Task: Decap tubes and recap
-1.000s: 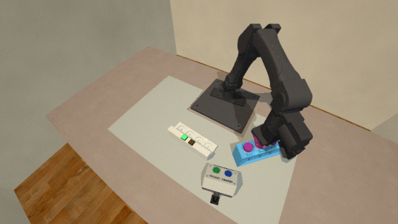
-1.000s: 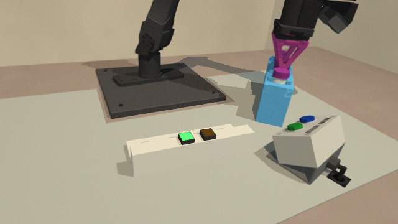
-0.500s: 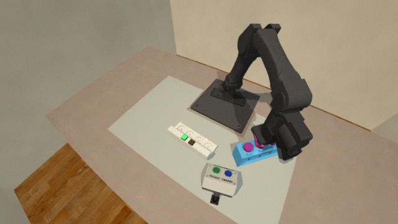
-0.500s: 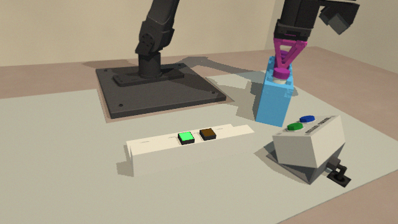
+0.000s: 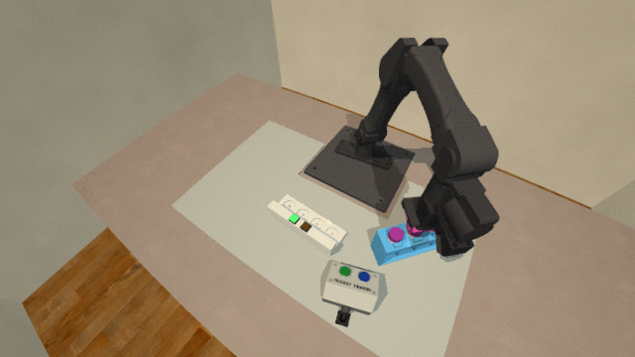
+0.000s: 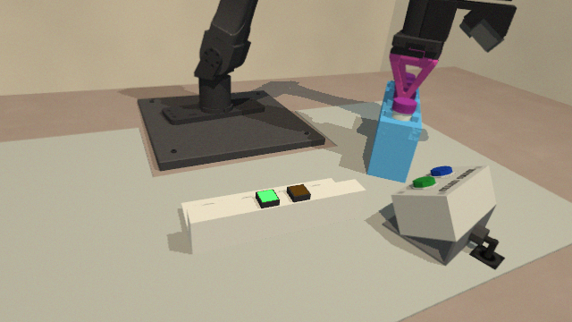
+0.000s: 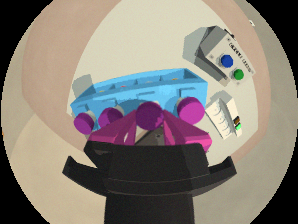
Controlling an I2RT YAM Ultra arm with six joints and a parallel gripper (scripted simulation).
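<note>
Now: hand 150 mm short of the green ready key, 120 mm to the left of it and 50 mm above it. The rest, counted from my hand: blue cycle key: 140 mm ahead, 70 mm to the right, 50 mm below.
</note>
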